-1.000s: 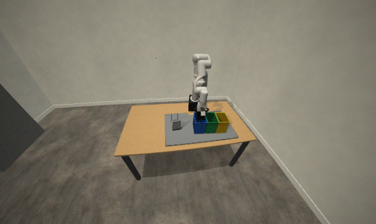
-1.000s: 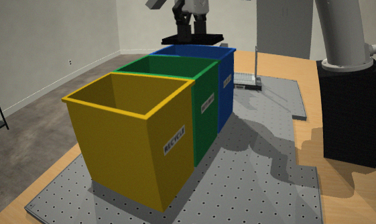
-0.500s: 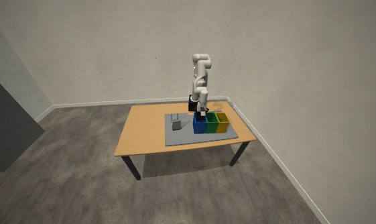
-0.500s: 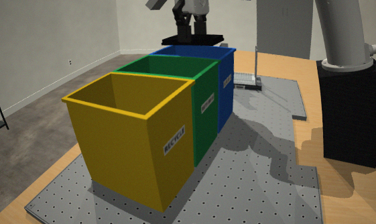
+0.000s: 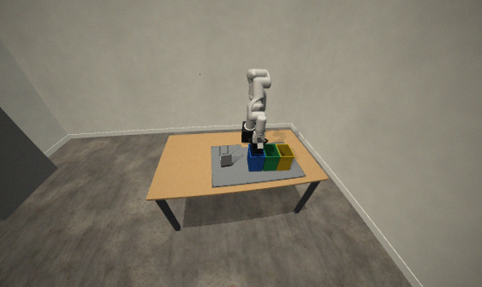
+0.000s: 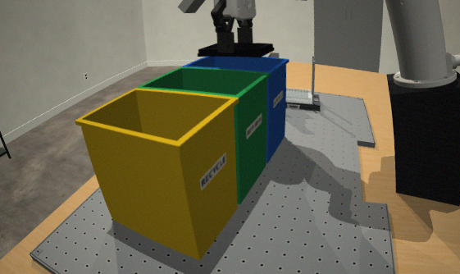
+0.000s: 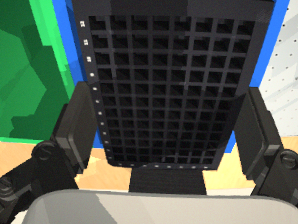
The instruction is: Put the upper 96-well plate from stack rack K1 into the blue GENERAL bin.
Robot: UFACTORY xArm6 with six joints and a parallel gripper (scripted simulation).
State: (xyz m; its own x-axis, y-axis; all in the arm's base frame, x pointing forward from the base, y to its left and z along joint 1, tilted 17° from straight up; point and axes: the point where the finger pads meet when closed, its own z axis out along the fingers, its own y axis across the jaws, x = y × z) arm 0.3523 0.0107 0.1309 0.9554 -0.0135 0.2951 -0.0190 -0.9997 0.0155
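Now: hand 1 cm above the black 96-well plate. Also, from my hand: blue bin (13 cm below); then green bin (13 cm to the left, 13 cm below); then yellow recycle bin (1 cm ahead, 26 cm to the left, 13 cm below).
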